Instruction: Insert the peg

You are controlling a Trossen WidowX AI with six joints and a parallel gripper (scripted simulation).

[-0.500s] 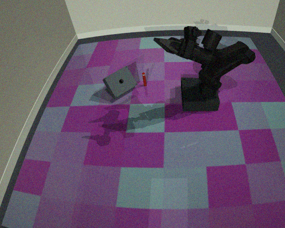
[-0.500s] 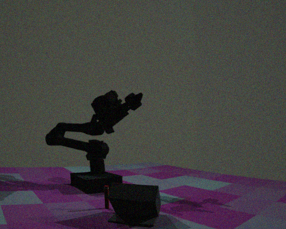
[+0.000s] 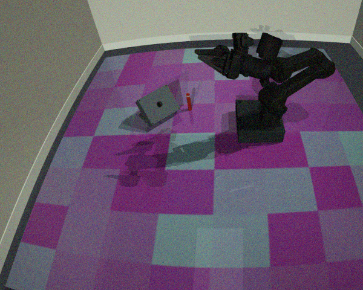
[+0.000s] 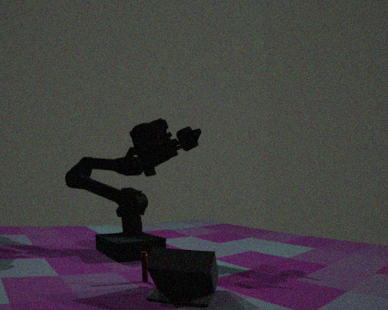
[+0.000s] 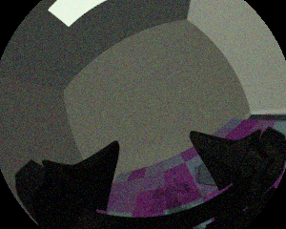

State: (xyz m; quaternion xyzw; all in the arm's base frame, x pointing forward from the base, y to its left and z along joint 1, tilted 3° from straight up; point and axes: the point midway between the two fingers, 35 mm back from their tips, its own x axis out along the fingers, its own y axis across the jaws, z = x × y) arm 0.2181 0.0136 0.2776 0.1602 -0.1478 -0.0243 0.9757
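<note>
The red peg is 30 cm below my gripper tip, 18 cm to the right of it and 4 cm ahead of it. Round my gripper tip: grey sloped panel 30 cm below, 17 cm to the right, 16 cm ahead.
</note>
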